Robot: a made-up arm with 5 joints. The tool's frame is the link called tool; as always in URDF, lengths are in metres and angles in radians. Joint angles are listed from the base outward.
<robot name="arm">
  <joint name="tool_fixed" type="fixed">
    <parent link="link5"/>
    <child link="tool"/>
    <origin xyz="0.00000 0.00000 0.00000" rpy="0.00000 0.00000 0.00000"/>
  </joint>
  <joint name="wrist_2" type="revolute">
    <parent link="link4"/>
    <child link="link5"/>
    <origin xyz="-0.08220 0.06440 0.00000" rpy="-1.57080 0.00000 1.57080"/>
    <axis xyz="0 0 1"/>
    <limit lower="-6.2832" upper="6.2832"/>
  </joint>
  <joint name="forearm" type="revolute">
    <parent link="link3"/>
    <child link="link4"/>
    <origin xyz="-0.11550 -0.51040 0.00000" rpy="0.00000 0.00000 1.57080"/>
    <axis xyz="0 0 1"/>
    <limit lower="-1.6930" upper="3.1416"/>
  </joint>
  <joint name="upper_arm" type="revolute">
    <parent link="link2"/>
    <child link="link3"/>
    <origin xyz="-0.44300 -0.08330 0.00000" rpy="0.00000 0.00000 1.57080"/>
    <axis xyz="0 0 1"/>
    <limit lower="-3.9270" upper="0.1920"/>
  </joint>
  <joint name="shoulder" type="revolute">
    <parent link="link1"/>
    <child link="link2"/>
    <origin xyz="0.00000 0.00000 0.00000" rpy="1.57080 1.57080 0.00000"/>
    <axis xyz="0 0 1"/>
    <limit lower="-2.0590" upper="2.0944"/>
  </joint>
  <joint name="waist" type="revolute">
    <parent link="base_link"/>
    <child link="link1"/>
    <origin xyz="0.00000 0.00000 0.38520" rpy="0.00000 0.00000 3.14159"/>
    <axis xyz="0 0 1"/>
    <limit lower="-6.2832" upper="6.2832"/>
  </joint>
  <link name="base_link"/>
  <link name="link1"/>
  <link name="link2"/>
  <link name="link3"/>
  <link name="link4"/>
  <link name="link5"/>
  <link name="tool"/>
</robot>
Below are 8 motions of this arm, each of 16 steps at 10 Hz.
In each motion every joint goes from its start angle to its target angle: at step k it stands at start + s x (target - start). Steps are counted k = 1, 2, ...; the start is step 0. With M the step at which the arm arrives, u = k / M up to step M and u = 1 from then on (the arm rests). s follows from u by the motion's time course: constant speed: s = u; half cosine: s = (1 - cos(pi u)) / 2; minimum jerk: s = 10 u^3 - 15 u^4 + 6 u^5.
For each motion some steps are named. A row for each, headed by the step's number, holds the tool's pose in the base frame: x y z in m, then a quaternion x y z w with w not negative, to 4 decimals.
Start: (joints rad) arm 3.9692 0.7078 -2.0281 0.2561 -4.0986
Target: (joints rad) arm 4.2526 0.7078 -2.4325 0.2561 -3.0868
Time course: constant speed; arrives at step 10
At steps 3, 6, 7, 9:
3: -0.5950 -0.7695 0.7452 0.5879 0.5851 -0.5540 0.0722
6: -0.5199 -0.8055 0.8198 0.6205 0.4954 -0.5763 0.1934
7: -0.4934 -0.8143 0.8443 0.6281 0.4651 -0.5773 0.2364
9: -0.4389 -0.8266 0.8922 0.6384 0.4043 -0.5690 0.3244

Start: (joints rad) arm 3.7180 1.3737 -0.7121 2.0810 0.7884
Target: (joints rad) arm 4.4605 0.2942 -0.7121 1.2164 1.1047
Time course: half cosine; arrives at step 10
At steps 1, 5, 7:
1: -0.1218 -0.0823 -0.0309 0.0223 0.2203 0.6248 0.7488
5: -0.2004 -0.2788 0.0537 -0.0003 0.6331 0.6284 0.4521
7: -0.1775 -0.4140 0.1611 -0.0521 0.8239 0.5036 0.2546

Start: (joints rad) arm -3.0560 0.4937 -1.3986 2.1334 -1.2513
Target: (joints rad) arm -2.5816 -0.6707 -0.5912 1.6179 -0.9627
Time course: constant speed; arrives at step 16
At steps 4, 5, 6, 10, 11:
4: -0.6132 -0.1270 0.5227 -0.5581 0.6740 -0.2267 0.4276
5: -0.5883 -0.1401 0.5432 -0.5703 0.6806 -0.2057 0.4114
6: -0.5623 -0.1517 0.5618 -0.5822 0.6866 -0.1854 0.3941
10: -0.4519 -0.1816 0.6167 -0.6259 0.7043 -0.1131 0.3153
11: -0.4238 -0.1851 0.6254 -0.6358 0.7072 -0.0974 0.2934

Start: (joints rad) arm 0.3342 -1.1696 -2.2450 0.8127 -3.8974
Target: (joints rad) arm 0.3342 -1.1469 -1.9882 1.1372 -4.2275
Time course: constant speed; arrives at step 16
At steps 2, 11, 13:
2: -0.5785 -0.2009 1.2090 -0.1623 0.2556 -0.2186 0.9277
11: -0.4703 -0.1633 1.2402 -0.2812 0.3635 -0.2830 0.8419
13: -0.4460 -0.1548 1.2438 -0.3095 0.3834 -0.2942 0.8189

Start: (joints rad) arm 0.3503 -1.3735 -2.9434 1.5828 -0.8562
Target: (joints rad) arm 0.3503 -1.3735 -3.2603 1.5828 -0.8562
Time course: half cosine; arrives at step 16
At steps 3, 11, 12, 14, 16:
3: -0.9064 -0.3312 0.7302 0.1558 0.1074 0.9507 0.2457
11: -0.9302 -0.3399 0.6067 0.0662 0.0456 0.9650 0.2495
12: -0.9313 -0.3402 0.5930 0.0564 0.0388 0.9659 0.2497
14: -0.9322 -0.3406 0.5733 0.0423 0.0291 0.9669 0.2499
16: -0.9324 -0.3407 0.5663 0.0373 0.0257 0.9672 0.2500

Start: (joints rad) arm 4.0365 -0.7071 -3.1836 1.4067 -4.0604
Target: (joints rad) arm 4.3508 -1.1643 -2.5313 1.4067 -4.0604
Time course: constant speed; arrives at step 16
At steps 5, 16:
5: 0.3744 0.5743 1.1653 0.2028 0.2872 -0.9355 0.0348
16: 0.2551 0.6745 1.1127 0.2007 0.3616 -0.9009 0.1317

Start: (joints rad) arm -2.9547 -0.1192 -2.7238 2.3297 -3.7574
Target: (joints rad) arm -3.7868 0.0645 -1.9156 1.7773 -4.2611
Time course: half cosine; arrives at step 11
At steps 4, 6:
4: -0.3314 0.0187 1.2693 -0.9209 -0.3397 0.1754 0.0762
6: -0.4545 0.1348 1.1856 -0.9449 -0.3001 0.1082 0.0734

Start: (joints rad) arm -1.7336 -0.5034 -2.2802 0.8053 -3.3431
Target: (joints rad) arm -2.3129 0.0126 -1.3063 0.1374 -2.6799
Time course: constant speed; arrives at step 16
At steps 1, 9, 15, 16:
1: -0.0092 -0.0454 1.4165 0.4113 0.3956 -0.6750 0.4676
9: -0.2375 -0.4468 1.1899 0.6523 0.3193 -0.5568 0.4032
15: -0.4523 -0.5306 0.8809 0.8029 0.1815 -0.4546 0.3403
16: -0.4816 -0.5252 0.8244 0.8234 0.1528 -0.4366 0.3286

